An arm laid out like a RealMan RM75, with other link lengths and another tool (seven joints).
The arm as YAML. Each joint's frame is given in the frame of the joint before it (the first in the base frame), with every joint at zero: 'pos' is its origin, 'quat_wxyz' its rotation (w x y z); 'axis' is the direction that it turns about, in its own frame. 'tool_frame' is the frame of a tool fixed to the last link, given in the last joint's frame.
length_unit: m
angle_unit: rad
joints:
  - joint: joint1
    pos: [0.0, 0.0, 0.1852]
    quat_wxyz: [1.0, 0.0, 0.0, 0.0]
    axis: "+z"
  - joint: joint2
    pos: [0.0, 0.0, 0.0]
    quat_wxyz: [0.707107, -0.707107, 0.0, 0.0]
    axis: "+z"
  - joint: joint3
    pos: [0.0, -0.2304, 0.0]
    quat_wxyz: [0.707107, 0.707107, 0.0, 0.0]
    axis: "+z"
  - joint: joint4
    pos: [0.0, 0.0, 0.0]
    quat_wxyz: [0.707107, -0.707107, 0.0, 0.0]
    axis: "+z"
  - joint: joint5
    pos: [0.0, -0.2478, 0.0]
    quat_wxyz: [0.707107, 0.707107, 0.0, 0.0]
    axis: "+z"
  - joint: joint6
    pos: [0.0, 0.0, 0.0]
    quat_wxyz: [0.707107, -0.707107, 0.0, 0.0]
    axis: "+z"
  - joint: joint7
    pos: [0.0, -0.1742, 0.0]
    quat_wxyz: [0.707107, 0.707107, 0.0, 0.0]
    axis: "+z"
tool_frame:
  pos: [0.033, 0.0, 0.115]
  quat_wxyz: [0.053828, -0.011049, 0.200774, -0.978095]
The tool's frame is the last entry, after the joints.
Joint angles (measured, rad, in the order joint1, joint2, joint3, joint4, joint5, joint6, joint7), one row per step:
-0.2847, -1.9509, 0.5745, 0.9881, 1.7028, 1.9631, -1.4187
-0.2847, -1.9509, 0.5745, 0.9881, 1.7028, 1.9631, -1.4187
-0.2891, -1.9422, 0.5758, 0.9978, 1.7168, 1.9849, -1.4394
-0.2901, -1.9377, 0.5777, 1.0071, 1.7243, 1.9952, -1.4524
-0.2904, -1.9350, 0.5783, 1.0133, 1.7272, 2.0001, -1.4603
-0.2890, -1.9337, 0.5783, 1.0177, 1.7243, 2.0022, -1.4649
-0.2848, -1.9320, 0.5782, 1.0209, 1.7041, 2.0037, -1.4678
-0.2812, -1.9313, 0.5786, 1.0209, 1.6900, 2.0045, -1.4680
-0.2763, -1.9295, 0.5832, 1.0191, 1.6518, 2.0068, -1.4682
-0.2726, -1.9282, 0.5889, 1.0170, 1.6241, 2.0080, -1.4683
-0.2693, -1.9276, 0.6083, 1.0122, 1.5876, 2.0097, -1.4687
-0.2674, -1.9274, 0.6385, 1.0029, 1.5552, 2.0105, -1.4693
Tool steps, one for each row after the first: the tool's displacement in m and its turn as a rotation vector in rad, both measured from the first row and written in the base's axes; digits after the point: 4 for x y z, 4 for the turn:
0.0000, 0.0000, 0.0000, 0.0000, 0.0000, 0.0000
0.0010, -0.0042, -0.0007, -0.0300, 0.0119, -0.0026
0.0012, -0.0064, -0.0009, -0.0455, 0.0213, -0.0024
0.0014, -0.0073, -0.0005, -0.0522, 0.0264, -0.0017
0.0018, -0.0077, 0.0007, -0.0522, 0.0269, -0.0018
0.0043, -0.0080, 0.0052, -0.0412, 0.0164, -0.0078
0.0056, -0.0085, 0.0078, -0.0338, 0.0078, -0.0117
0.0111, -0.0094, 0.0141, -0.0175, -0.0157, -0.0276
0.0149, -0.0102, 0.0180, -0.0077, -0.0327, -0.0390
0.0213, -0.0122, 0.0198, -0.0070, -0.0552, -0.0582
0.0277, -0.0146, 0.0177, -0.0200, -0.0767, -0.0765

